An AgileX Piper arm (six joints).
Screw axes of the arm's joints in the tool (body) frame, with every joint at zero. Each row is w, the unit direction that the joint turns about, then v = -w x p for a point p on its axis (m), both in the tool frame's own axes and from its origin. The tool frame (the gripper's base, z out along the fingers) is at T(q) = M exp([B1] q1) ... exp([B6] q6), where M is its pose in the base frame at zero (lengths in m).
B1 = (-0.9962, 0, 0.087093, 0, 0.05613, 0)
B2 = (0, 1, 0, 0.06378, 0, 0.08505)
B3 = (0, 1, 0, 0.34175, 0, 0.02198)
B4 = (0, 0, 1, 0, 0, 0)
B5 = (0, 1, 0, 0.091, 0, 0)
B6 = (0, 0, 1, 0, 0, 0)
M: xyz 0.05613 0 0.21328 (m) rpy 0 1.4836 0 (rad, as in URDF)
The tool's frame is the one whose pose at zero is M.
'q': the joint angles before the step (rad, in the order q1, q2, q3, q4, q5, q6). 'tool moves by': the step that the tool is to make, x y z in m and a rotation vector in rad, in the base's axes. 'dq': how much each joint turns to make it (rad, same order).
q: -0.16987, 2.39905, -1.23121, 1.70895, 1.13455, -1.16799
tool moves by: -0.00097, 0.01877, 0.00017, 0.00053, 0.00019, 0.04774
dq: 0.04593, -0.00002, -0.00095, -0.00201, 0.00111, 0.00154
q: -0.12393, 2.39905, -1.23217, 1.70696, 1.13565, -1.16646
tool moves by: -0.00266, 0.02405, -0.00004, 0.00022, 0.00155, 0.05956
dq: 0.05925, 0.00001, -0.00001, -0.00097, 0.00000, 0.00174
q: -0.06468, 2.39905, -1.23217, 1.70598, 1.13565, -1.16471
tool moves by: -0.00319, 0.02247, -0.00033, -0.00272, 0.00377, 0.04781
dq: 0.05668, -0.00001, -0.00001, 0.00519, -0.00715, 0.00302
